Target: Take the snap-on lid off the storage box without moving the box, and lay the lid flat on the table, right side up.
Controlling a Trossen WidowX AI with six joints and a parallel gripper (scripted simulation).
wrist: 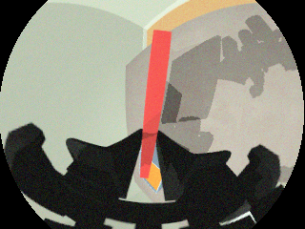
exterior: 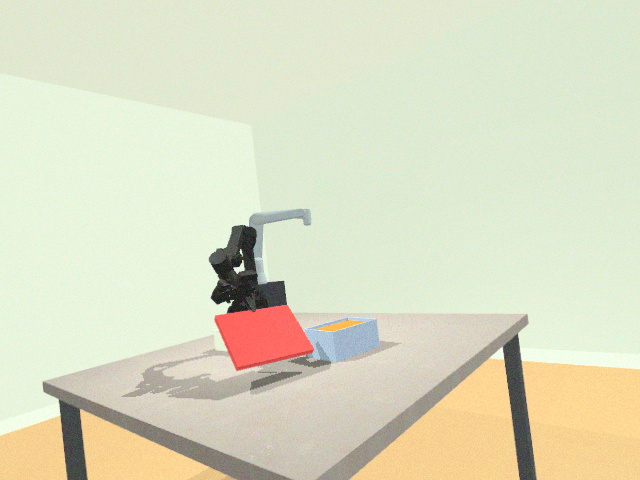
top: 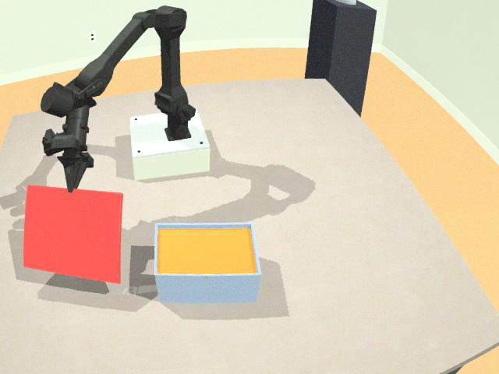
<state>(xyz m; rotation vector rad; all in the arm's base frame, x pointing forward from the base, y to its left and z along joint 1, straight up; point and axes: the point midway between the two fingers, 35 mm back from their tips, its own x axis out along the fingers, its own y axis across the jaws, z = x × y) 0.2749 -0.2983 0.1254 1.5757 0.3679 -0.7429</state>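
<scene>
My gripper tip is 6 cm short of the red lid, 5 cm above it and 2 cm to the left of it. Also, from my gripper tip: storage box 26 cm to the left, 13 cm below, 13 cm ahead.
</scene>
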